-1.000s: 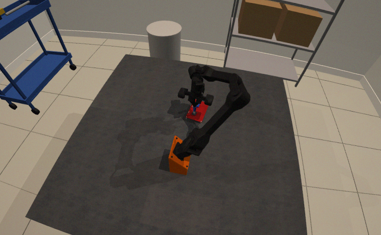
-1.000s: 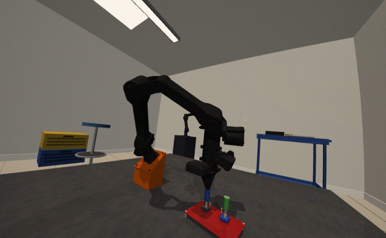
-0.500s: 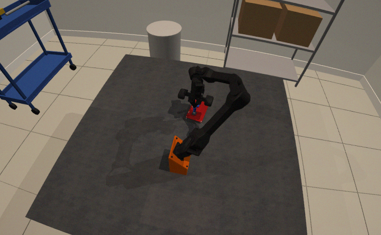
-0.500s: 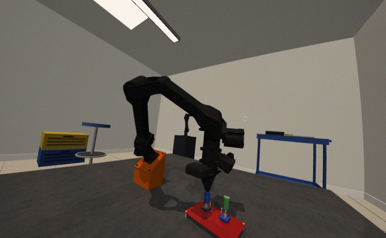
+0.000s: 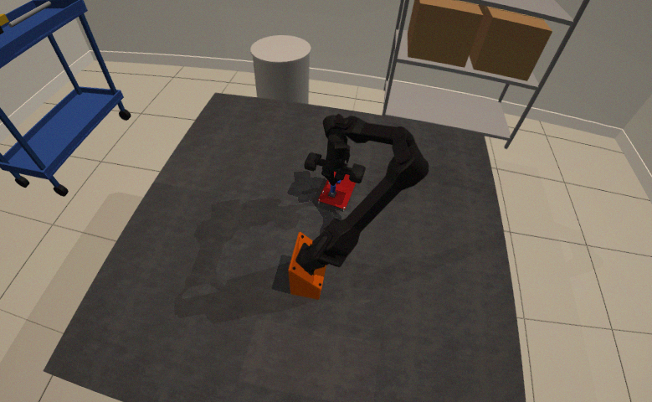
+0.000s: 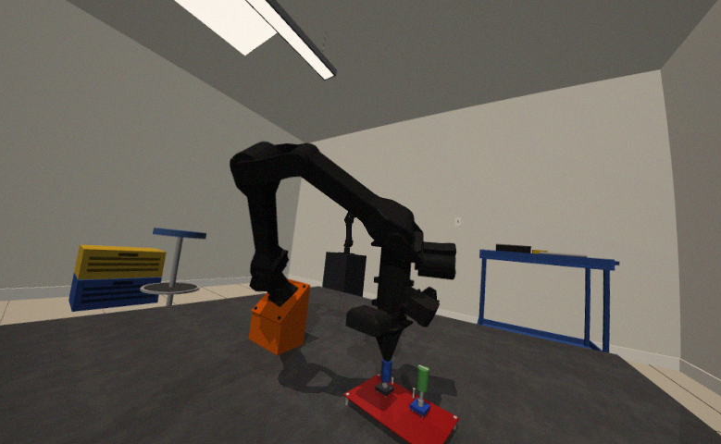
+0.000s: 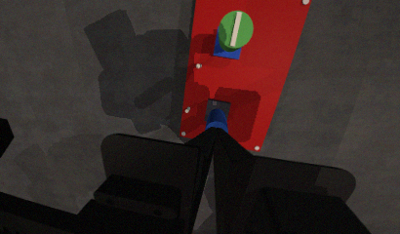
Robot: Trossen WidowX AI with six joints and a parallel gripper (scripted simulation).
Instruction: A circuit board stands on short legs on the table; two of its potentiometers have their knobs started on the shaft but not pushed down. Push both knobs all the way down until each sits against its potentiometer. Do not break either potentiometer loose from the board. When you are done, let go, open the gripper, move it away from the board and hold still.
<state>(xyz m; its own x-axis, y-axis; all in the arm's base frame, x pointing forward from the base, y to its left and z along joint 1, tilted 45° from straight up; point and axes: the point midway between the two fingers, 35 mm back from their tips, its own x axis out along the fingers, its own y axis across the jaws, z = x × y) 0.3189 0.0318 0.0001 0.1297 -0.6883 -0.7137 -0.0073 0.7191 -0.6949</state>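
My gripper tip is 20 mm above the blue knob. Round my gripper tip: green knob: 70 mm ahead.
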